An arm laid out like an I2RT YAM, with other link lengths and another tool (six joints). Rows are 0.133 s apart.
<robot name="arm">
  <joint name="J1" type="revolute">
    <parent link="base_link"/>
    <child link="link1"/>
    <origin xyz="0 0 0.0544" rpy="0 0 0"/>
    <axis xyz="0 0 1"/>
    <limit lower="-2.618" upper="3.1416"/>
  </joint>
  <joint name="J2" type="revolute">
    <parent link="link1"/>
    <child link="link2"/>
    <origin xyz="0.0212 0.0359 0.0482" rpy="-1.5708 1.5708 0"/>
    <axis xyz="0 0 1"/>
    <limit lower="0" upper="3.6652"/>
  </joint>
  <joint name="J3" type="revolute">
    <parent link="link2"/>
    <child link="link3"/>
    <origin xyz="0 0.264 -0.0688" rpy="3.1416 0 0"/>
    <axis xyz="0 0 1"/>
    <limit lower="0" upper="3.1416"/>
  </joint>
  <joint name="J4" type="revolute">
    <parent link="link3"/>
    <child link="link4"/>
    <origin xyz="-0.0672 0.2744 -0.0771" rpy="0 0 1.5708"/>
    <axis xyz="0 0 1"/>
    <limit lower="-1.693" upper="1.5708"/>
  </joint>
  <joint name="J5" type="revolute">
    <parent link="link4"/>
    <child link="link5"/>
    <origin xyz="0.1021 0.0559 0.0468" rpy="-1.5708 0 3.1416"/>
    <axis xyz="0 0 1"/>
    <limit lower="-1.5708" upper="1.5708"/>
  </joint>
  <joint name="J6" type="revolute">
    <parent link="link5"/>
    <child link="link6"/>
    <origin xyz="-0.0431 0 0.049" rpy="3.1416 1.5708 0"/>
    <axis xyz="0 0 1"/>
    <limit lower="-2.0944" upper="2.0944"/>
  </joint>
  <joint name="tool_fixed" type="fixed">
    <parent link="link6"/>
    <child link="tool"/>
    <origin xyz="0.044 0.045 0.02" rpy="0 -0.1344 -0.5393"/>
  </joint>
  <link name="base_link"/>
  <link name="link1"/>
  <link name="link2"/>
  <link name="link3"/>
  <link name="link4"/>
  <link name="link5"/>
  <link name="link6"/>
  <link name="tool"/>
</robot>
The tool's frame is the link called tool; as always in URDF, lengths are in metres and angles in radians.
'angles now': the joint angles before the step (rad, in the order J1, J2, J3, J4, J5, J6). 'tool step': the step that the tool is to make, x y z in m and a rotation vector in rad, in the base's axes. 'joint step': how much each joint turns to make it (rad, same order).
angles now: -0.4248, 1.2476, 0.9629, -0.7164, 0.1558, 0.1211
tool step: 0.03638, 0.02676, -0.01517, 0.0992, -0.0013, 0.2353
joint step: 0.0714, 0.0601, 0.0220, 0.0083, -0.1648, -0.0909
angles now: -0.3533, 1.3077, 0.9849, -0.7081, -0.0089, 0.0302
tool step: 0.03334, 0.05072, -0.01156, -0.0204, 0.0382, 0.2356
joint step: 0.1428, 0.0487, 0.0066, 0.0093, -0.0203, -0.0954
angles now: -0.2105, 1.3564, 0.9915, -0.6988, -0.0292, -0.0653
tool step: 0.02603, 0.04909, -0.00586, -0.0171, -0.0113, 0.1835
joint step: 0.1287, 0.0436, 0.0067, 0.0485, -0.0136, -0.0553
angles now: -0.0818, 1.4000, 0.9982, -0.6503, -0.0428, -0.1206
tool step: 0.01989, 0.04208, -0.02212, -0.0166, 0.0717, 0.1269
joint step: 0.1060, 0.0986, 0.0379, -0.0115, 0.0068, -0.0272
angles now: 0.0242, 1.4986, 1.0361, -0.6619, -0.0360, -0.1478
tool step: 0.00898, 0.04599, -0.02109, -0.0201, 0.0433, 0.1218
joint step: 0.1110, 0.0688, 0.0069, 0.0167, 0.0107, -0.0167
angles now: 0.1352, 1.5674, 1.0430, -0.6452, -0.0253, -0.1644
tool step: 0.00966, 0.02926, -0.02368, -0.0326, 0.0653, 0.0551
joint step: 0.0701, 0.1009, 0.0440, -0.0129, 0.0250, 0.0065
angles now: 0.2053, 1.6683, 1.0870, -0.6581, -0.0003, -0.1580
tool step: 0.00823, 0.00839, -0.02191, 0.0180, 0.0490, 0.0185
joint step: 0.0111, 0.0782, 0.0273, 0.0068, -0.0288, 0.0014
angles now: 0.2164, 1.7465, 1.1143, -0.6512, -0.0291, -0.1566
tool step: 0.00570, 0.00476, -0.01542, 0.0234, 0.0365, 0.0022
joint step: 0.0048, 0.0561, 0.0240, 0.0020, -0.0289, 0.0108
